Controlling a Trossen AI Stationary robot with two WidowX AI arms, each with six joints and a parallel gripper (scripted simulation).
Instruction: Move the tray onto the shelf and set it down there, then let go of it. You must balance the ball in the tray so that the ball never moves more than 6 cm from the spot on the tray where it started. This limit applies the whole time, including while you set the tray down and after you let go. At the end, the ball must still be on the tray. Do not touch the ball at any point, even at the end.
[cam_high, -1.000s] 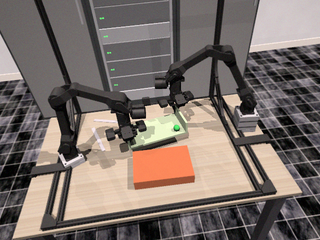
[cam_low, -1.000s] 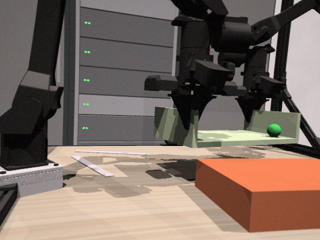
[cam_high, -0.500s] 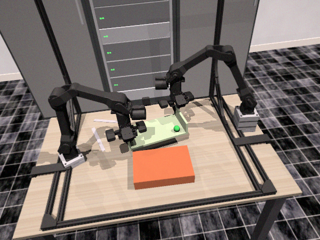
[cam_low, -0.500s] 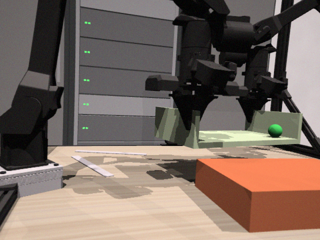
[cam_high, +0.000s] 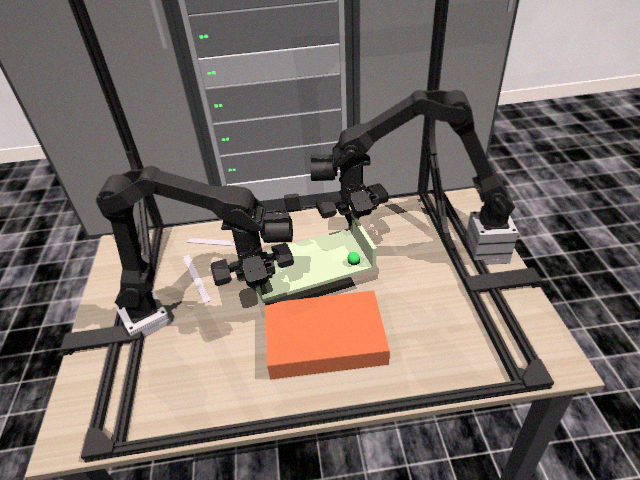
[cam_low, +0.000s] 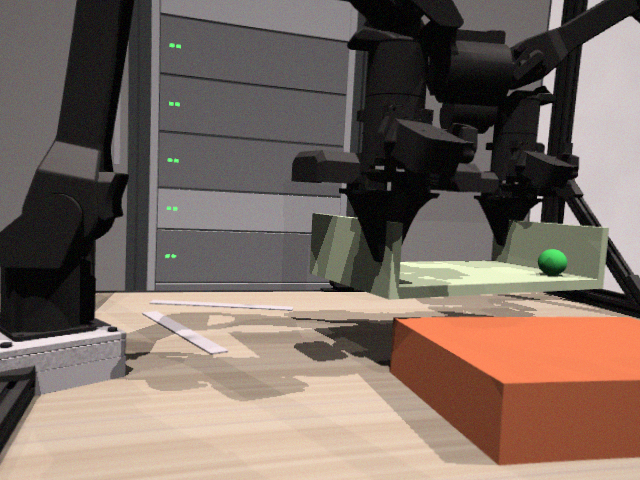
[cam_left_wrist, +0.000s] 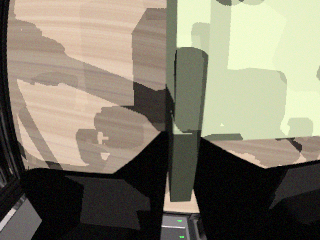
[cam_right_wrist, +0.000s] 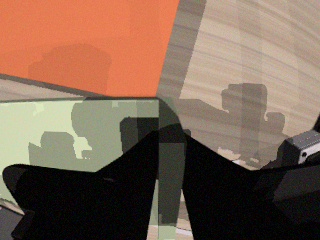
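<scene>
My left gripper is now 120 mm short of the green ball, 40 mm above it and 30 mm to the left of it. Also, from my left hand: shelf 270 mm ahead, 150 mm to the right, 100 mm below; pale green tray 140 mm to the right, 80 mm ahead, 50 mm below.
</scene>
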